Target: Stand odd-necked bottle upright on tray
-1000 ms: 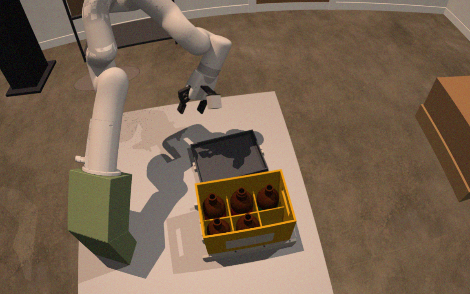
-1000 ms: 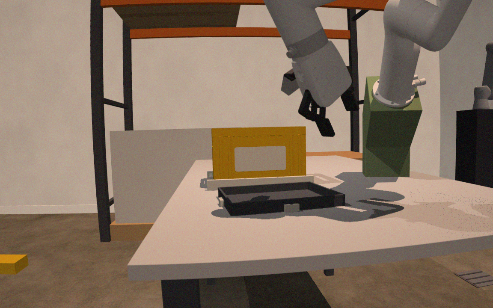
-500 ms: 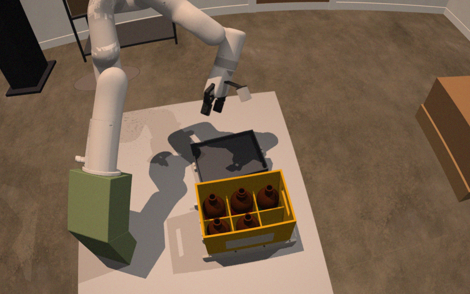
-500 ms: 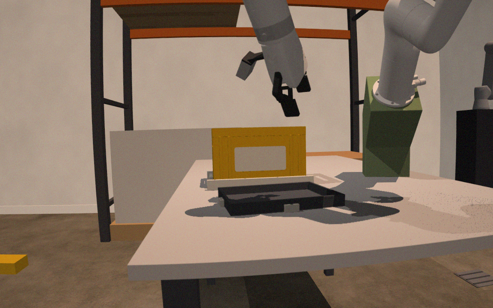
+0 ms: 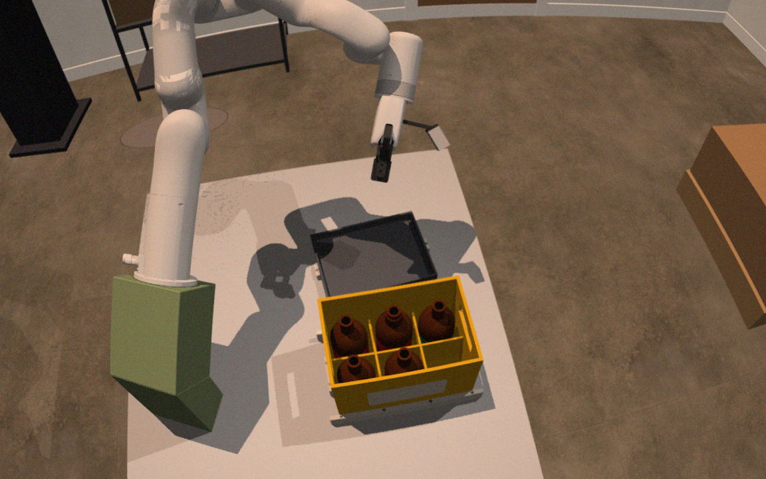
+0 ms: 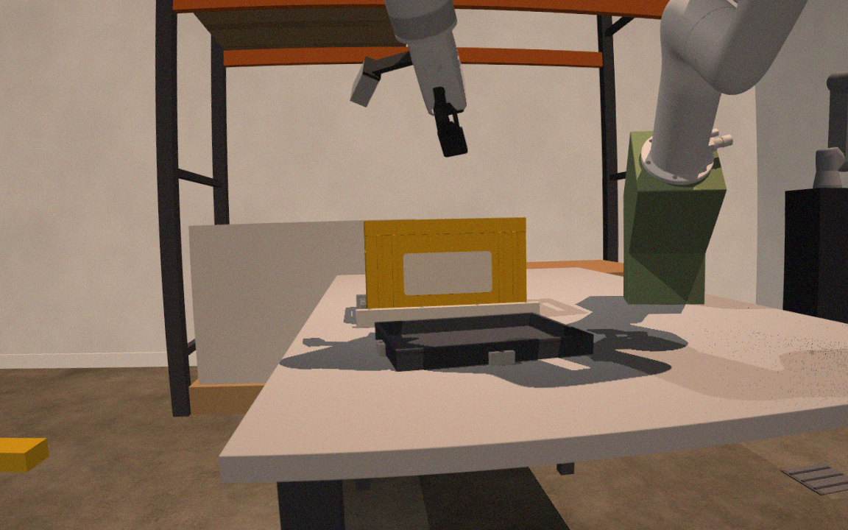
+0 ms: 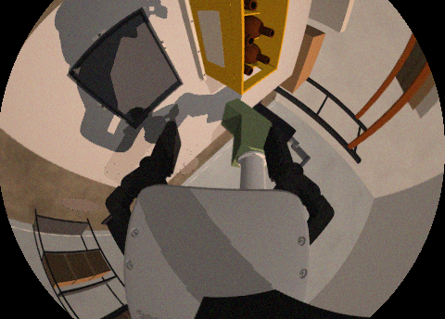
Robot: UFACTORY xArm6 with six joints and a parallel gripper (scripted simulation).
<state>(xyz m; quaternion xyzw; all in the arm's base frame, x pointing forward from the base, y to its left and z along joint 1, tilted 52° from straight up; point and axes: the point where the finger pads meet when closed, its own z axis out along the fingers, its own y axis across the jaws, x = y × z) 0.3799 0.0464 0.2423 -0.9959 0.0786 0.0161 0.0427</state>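
Right now my hand is 3 cm short of the yellow crate, 26 cm to the left of it and 21 cm above it. Also, from my hand: glass bottle 2 cm ahead, 21 cm to the right, 21 cm below; dark tray 2 cm behind, 1 cm to the left, 28 cm below.
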